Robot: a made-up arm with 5 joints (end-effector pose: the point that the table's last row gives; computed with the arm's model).
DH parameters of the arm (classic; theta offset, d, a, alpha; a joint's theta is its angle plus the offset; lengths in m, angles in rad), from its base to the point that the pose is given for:
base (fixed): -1.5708 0.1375 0 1.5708
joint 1: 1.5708 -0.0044 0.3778 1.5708
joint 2: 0 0.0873 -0.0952 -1.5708
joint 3: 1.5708 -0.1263 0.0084 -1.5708
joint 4: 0 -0.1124 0.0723 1.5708
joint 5: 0 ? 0.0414 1.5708
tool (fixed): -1.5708 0.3 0 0
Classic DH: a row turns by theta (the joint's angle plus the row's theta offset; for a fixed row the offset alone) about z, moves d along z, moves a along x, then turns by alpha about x.
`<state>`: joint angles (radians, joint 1 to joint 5).
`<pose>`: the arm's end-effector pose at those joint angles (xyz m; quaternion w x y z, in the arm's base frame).
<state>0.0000 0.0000 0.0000 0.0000 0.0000</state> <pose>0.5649 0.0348 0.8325 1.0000 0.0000 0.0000 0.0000</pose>
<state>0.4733 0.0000 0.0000 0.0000 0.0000</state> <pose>0.5649 0.3478 0.7402 0.9721 -0.2345 0.0000 0.0000</pose>
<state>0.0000 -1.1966 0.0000 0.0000 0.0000</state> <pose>0.5045 0.0348 0.1095 0.8263 0.0000 0.5632 0.0000</pose>
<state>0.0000 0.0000 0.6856 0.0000 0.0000</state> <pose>0.5649 0.2683 0.6620 0.9418 -0.3361 0.0000 0.0000</pose>
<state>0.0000 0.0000 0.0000 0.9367 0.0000</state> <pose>0.4795 -0.3613 0.8325 0.8923 0.0000 0.0000 -0.4514</pose>
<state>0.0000 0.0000 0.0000 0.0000 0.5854</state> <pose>0.5649 0.1937 0.7597 0.9575 -0.2885 0.0000 0.0000</pose>
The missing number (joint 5, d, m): -0.4342
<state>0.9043 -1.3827 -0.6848 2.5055 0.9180</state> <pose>-0.2173 -0.1225 0.8749 0.3724 0.3187 -0.4387 0.7532</pose>
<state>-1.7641 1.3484 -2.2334 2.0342 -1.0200</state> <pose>0.4699 -0.0272 -0.0086 0.4756 -0.7539 -0.4209 -0.1680</pose>
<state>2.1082 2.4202 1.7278 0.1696 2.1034</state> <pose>-0.2392 0.9778 -0.2129 0.2715 0.0346 0.6300 0.7268</pose>
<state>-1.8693 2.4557 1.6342 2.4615 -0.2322</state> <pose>0.0349 -0.2206 0.4302 0.7399 0.2339 -0.0208 0.6305</pose>
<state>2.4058 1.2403 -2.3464 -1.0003 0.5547</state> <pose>0.0186 0.8638 0.2207 0.5500 0.0303 0.1612 0.8189</pose>
